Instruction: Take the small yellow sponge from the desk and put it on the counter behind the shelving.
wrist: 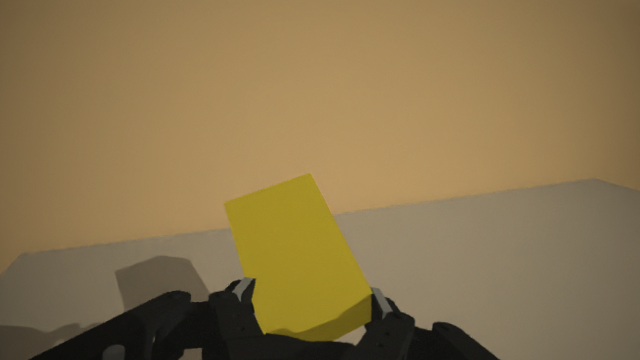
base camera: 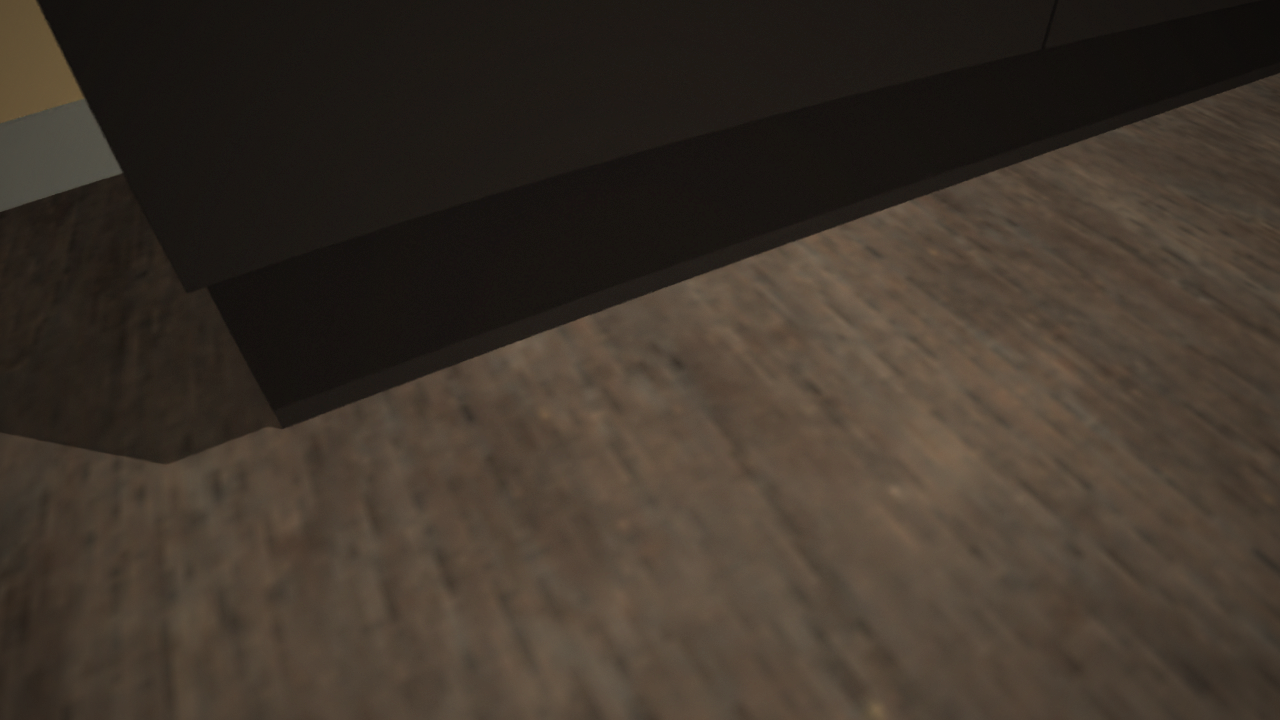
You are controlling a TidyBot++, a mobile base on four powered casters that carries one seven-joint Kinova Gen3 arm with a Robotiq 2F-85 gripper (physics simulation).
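Frame: origin at the arm's base, x ahead, y left, z up, level; millimetres.
Seen in the pictures: gripper, fingertip midpoint: [wrist: 311,296].
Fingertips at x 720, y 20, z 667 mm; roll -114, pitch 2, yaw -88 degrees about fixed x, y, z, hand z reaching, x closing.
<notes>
A point is followed by its place in that frame.
The yellow sponge [wrist: 300,255] {x 725, y 29, z 693 mm} is held between the two fingertips of my gripper [wrist: 311,296] {x 720, y 20, z 667 mm} in the wrist view, slanted, with its far end pointing up and a little to the left. My gripper is shut on it. The pale counter top [wrist: 475,260] {x 1006, y -257, z 514 mm} lies below and behind the sponge. Whether the sponge touches the counter cannot be told. Shadows of the sponge and gripper fall on the counter at the left. The desk and the shelving do not show in these views.
A tan wall [wrist: 320,100] {x 1125, y 53, z 761 mm} rises along the counter's back edge. In the base view the dark cabinet [base camera: 447,116] {x 438, y 95, z -195 mm} stands close in front of the base, its lower left corner at the left, over a brown wood floor [base camera: 716,537] {x 332, y -30, z -396 mm}. A pale baseboard [base camera: 53,152] {x 801, y 653, z -350 mm} runs along the wall at the far left.
</notes>
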